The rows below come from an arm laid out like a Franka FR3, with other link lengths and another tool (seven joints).
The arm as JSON. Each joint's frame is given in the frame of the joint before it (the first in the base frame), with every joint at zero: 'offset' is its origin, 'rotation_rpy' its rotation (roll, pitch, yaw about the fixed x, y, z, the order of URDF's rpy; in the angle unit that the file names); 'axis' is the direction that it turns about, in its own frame. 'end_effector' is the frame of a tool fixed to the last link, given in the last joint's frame.
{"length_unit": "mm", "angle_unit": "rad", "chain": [
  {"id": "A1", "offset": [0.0, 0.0, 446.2], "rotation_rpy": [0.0, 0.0, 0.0], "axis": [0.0, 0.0, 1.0]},
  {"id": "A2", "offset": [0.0, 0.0, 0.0], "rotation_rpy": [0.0, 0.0, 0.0], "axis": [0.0, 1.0, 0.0]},
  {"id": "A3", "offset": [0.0, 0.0, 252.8], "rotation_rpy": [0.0, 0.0, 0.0], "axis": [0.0, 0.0, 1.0]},
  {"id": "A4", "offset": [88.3, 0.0, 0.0], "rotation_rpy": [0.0, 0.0, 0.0], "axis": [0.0, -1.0, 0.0]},
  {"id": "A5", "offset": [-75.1, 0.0, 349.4], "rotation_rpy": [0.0, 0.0, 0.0], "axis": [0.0, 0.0, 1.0]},
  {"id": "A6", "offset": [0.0, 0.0, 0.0], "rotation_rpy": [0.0, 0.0, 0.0], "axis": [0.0, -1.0, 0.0]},
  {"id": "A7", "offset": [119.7, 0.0, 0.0], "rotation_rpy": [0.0, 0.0, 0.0], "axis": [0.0, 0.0, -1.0]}
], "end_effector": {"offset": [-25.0, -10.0, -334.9], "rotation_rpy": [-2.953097, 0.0, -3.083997]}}
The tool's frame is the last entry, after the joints.
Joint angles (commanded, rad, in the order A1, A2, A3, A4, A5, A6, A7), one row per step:
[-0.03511, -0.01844, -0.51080, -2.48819, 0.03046, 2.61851, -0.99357]
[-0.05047, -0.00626, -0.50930, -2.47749, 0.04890, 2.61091, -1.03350]
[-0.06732, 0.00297, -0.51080, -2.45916, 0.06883, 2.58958, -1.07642]
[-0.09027, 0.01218, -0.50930, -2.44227, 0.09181, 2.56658, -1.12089]
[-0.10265, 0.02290, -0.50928, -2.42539, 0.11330, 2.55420, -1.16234]
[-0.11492, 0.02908, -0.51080, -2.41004, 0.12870, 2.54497, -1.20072]
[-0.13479, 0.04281, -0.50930, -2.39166, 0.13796, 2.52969, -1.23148]
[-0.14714, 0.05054, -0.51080, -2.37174, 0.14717, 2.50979, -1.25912]
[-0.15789, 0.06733, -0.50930, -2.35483, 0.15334, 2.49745, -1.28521]
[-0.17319, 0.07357, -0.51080, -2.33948, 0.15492, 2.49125, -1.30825]
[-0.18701, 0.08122, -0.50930, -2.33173, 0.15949, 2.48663, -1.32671]
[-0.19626, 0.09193, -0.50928, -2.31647, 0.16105, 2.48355, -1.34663]
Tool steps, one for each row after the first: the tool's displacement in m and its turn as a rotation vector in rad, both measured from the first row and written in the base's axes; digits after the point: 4 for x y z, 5 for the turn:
[-0.0035, -0.0070, -0.0021, 0.00347, 0.00557, 0.01136]
[-0.0074, -0.0155, -0.0018, 0.01139, 0.01199, 0.02076]
[-0.0131, -0.0239, -0.0023, 0.02327, 0.01875, 0.02678]
[-0.0140, -0.0304, -0.0018, 0.02859, 0.01831, 0.03992]
[-0.0142, -0.0382, 0.0006, 0.02940, 0.01400, 0.05332]
[-0.0186, -0.0475, 0.0000, 0.03167, 0.02102, 0.05974]
[-0.0203, -0.0544, 0.0021, 0.03576, 0.02385, 0.06828]
[-0.0229, -0.0599, -0.0001, 0.03704, 0.03373, 0.08154]
[-0.0249, -0.0702, 0.0029, 0.03092, 0.03219, 0.08736]
[-0.0285, -0.0762, 0.0020, 0.03120, 0.03515, 0.09058]
[-0.0287, -0.0838, 0.0033, 0.02420, 0.03617, 0.10072]

